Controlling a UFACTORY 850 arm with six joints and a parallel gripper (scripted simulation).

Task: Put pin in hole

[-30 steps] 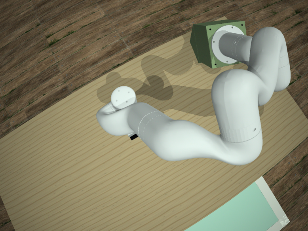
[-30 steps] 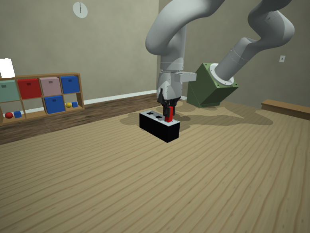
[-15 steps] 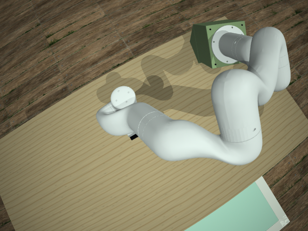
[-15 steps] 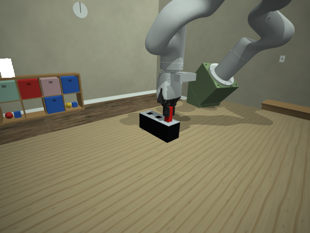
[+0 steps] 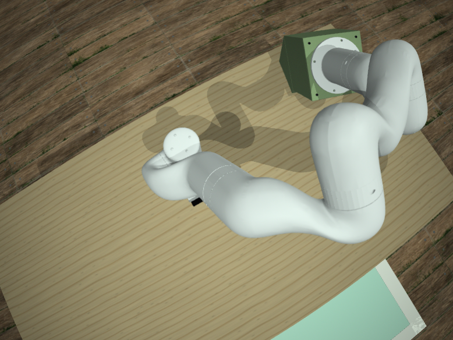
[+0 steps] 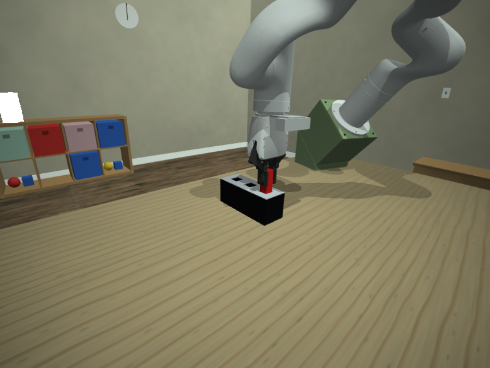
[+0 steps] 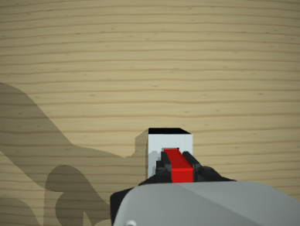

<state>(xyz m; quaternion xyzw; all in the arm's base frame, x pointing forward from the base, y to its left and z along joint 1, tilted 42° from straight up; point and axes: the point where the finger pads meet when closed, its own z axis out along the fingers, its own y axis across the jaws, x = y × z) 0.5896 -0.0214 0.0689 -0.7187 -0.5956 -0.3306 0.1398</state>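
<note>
Now: the pin 10 mm below my hand. The rest, counted from my hand: block (80 mm below, 60 mm to the right, 10 mm behind).
</note>
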